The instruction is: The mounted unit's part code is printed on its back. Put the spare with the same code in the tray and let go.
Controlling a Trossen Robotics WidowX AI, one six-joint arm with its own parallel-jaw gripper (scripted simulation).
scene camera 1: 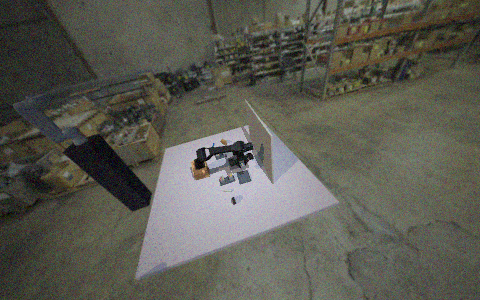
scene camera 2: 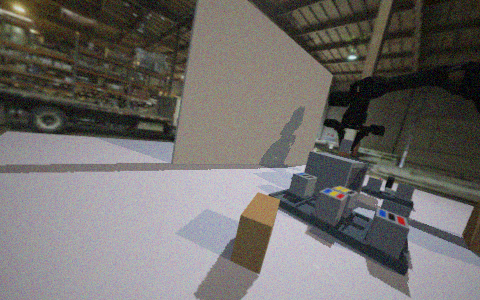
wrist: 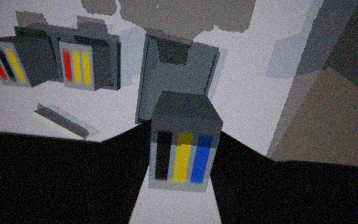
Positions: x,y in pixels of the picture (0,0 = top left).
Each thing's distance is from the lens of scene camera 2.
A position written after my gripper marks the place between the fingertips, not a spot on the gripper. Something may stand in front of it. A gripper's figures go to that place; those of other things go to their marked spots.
my gripper (scene camera 2: 345,149): 75 cm
cardboard box (scene camera 2: 256,223): 17 cm
tall beige panel (scene camera 2: 251,95): 56 cm
The marked spots on the tall beige panel and the cardboard box are 45 cm apart.
